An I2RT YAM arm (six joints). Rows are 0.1 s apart.
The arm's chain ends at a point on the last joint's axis. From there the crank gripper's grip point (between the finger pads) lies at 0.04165 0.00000 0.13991 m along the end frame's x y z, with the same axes.
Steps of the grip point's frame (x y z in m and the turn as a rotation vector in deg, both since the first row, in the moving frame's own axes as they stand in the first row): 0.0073 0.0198 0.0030 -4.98 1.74 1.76; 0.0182 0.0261 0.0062 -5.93 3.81 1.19; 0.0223 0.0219 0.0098 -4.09 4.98 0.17; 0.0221 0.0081 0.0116 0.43 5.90 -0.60; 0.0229 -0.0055 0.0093 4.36 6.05 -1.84; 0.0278 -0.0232 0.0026 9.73 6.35 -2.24; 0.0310 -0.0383 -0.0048 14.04 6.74 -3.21; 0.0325 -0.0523 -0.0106 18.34 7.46 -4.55
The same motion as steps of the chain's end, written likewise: 0.0033 0.0064 0.0049 -4.98 1.74 1.76; 0.0092 0.0108 0.0101 -5.93 3.81 1.19; 0.0103 0.0119 0.0143 -4.09 4.98 0.17; 0.0079 0.0096 0.0166 0.43 5.90 -0.60; 0.0086 0.0065 0.0149 4.36 6.05 -1.84; 0.0132 0.0019 0.0102 9.73 6.35 -2.24; 0.0161 -0.0023 0.0055 14.04 6.74 -3.21; 0.0169 -0.0054 0.0035 18.34 7.46 -4.55
